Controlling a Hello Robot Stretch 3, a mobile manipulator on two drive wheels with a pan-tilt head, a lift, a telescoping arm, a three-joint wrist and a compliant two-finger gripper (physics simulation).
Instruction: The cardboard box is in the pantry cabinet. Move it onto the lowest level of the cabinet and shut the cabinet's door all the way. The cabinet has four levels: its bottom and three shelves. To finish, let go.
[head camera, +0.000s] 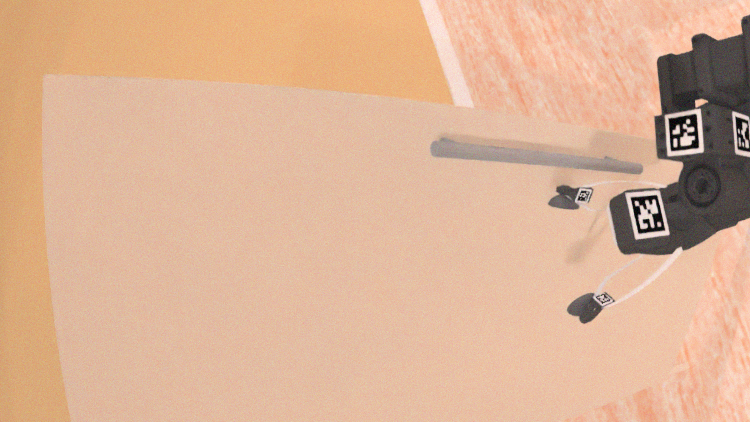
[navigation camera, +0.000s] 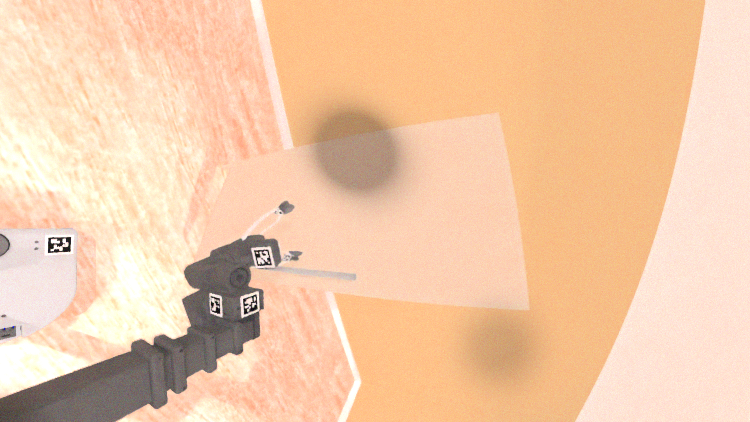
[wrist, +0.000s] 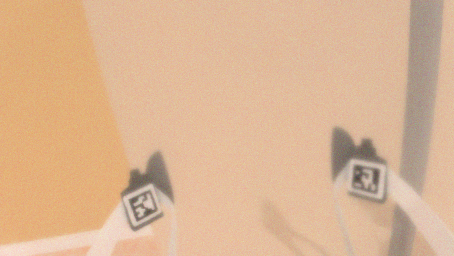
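The pantry cabinet's door shows as a broad pale beige face. A long grey bar handle is mounted near one edge of it. My gripper is open and empty, with its fingers wide apart in front of the door. In the wrist view the handle passes outside the right finger, not between the fingers. The cardboard box and the cabinet's levels do not show. I cannot tell whether the door is fully shut.
An orange wall stands behind the cabinet, with a white baseboard along the pinkish wood floor. My dark arm reaches in from the lower left of the navigation view, beside my pale base.
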